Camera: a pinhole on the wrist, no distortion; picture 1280 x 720 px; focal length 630.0 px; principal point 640.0 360.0 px. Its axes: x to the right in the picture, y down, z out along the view. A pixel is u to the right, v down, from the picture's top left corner.
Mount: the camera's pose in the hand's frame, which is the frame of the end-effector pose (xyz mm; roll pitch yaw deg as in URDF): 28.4 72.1 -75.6 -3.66 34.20 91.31
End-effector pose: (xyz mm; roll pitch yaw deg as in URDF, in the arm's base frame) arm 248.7 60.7 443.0 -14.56 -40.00 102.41
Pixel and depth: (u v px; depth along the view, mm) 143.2 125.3 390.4
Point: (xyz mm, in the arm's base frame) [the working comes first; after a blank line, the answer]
In the camera's frame: -307.9 -145.4 390.4

132.8 -112.6 847.3
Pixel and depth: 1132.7 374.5 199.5
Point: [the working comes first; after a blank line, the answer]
In the camera's frame: 156.0 4.6 199.5

-58.5 48.5 387.3
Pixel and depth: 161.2 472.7 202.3
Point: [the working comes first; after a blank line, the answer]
In the camera's frame: -153.7 36.2 202.3

177.5 -73.7 549.6
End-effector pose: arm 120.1 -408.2 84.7 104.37 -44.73 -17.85
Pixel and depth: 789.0 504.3 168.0
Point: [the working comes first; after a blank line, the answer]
In the camera's frame: 39.7 38.5 168.0

-43.5 -446.2 196.6
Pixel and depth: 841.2 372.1 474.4
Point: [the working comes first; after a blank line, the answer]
In the camera's frame: 151.5 9.1 474.4

-258.5 -641.2 348.2
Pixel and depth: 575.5 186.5 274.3
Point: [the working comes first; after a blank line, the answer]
In the camera's frame: -28.1 -75.5 274.3

4.2 -598.4 255.5
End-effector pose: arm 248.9 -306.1 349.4 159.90 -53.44 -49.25
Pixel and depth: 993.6 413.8 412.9
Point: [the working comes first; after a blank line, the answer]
In the camera's frame: 231.7 35.3 412.9

-176.1 -591.7 341.4
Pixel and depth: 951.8 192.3 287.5
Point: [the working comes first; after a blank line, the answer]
In the camera's frame: 142.3 -76.5 287.5

-16.7 -553.8 438.3
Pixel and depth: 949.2 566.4 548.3
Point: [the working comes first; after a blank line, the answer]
In the camera's frame: 269.1 179.6 548.3

-304.6 -627.5 190.5
